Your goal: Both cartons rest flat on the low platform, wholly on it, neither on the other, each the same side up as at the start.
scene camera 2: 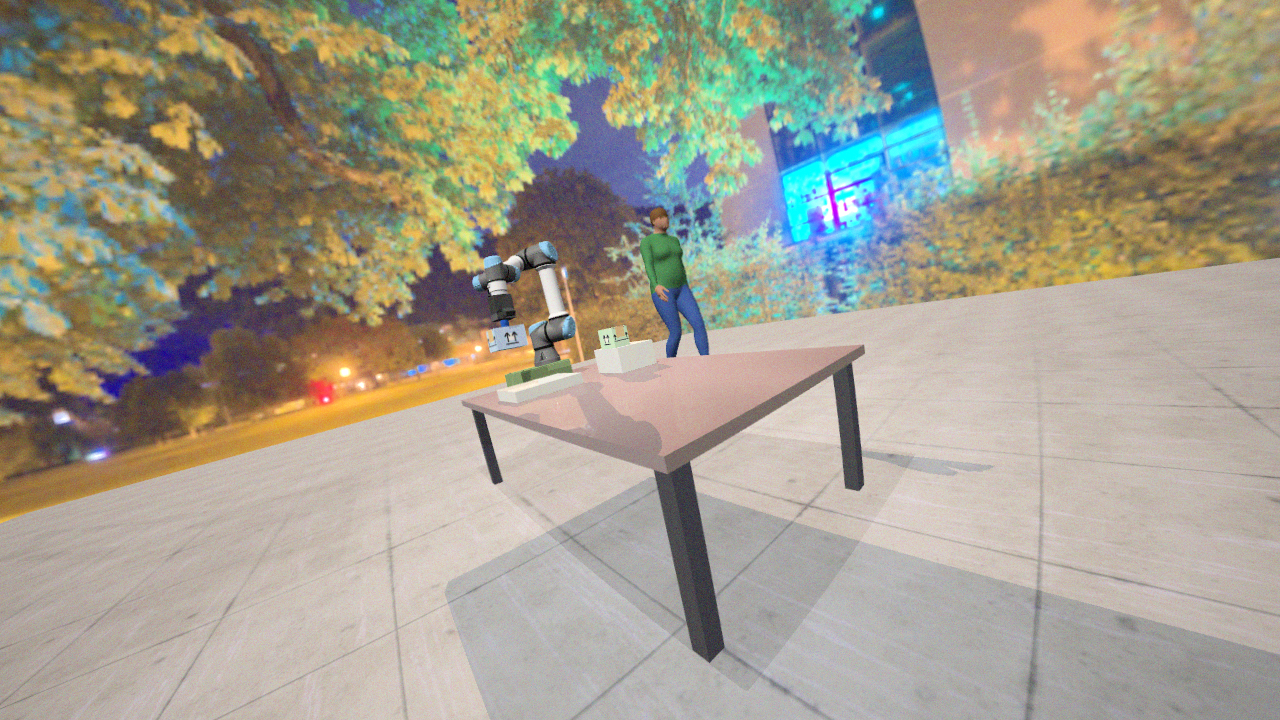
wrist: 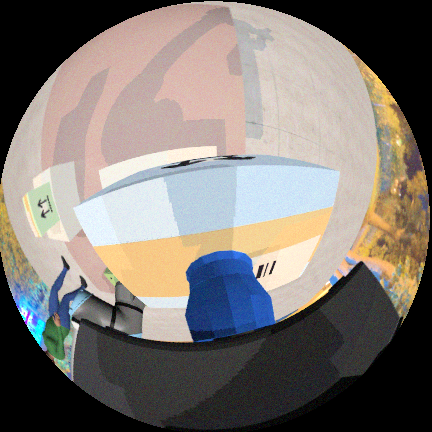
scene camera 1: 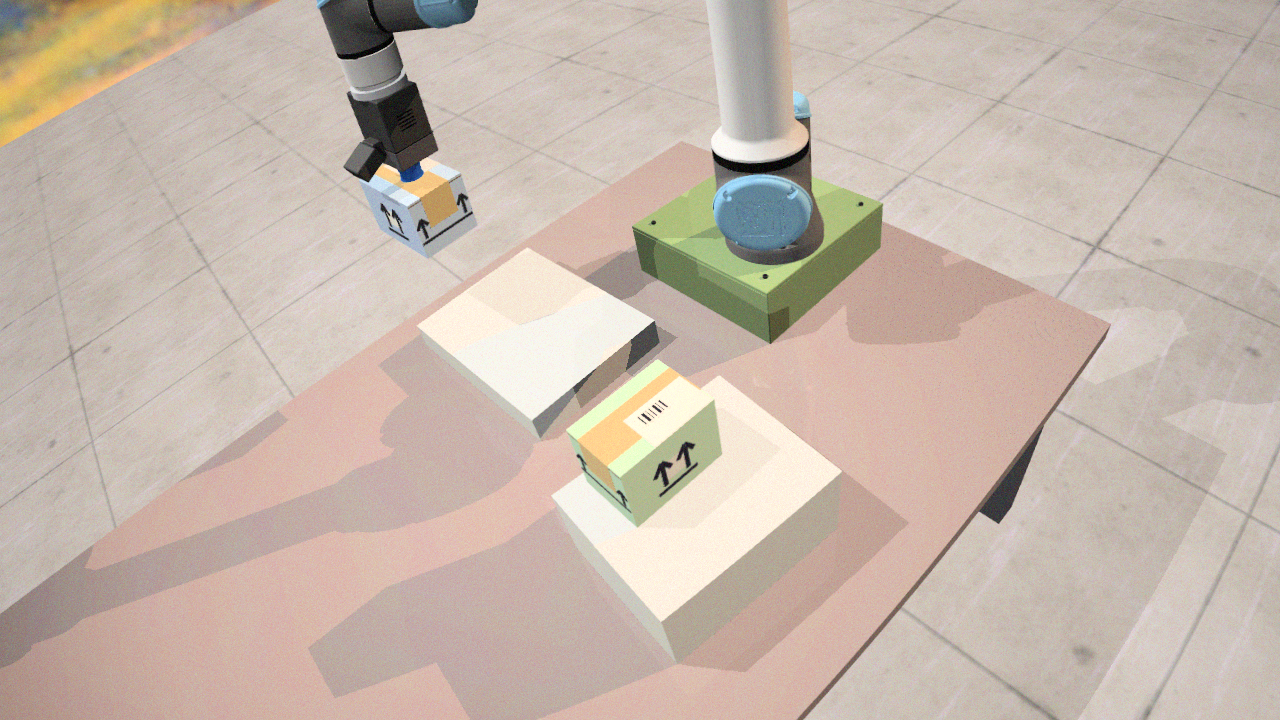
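Where they show: end effector, tool point: (scene camera 2: 506, 330) (wrist: 215, 256) (scene camera 1: 415, 183); arm's base, origin of the base link: (scene camera 2: 548, 363).
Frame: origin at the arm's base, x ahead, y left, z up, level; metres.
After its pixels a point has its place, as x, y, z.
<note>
My suction cup (scene camera 1: 411, 171) (scene camera 2: 504, 322) (wrist: 220, 262) is shut on the top of a light blue carton (scene camera 1: 402, 223) {0.403, -0.329, 0.174} (scene camera 2: 508, 338) {0.404, -0.373, 0.168} (wrist: 200, 200) with orange tape. The carton hangs in the air, its side arrows pointing up. In scene camera 1 it shows up and to the left of the low white platform (scene camera 1: 537, 349) {0.350, -0.186, -0.047} (scene camera 2: 541, 386) {0.435, -0.293, -0.057} (wrist: 130, 167) {0.418, -0.197, -0.047}. The platform's top bears no carton. A pale green carton (scene camera 1: 662, 447) {0.456, 0.185, 0.113} (scene camera 2: 613, 337) {0.498, 0.095, 0.075} (wrist: 42, 207) {0.437, 0.100, 0.076} stands upright, arrows up, on the taller white block. In the wrist view the blue carton hides part of the low platform.
The taller white block (scene camera 1: 751, 555) {0.460, 0.290, 0.011} (scene camera 2: 626, 360) {0.543, 0.105, -0.042} (wrist: 67, 195) {0.427, 0.093, -0.039} stands on the pinkish table (scene camera 1: 948, 367) {0.023, 0.310, -0.095} (scene camera 2: 716, 394) {1.278, -0.258, -0.095}, beside the low platform. The green base (scene camera 1: 698, 264) {0.107, -0.066, -0.009} (scene camera 2: 537, 371) {0.101, -0.127, -0.019} carries the arm. A person (scene camera 2: 664, 259) (wrist: 55, 335) in a green top stands beyond the table.
</note>
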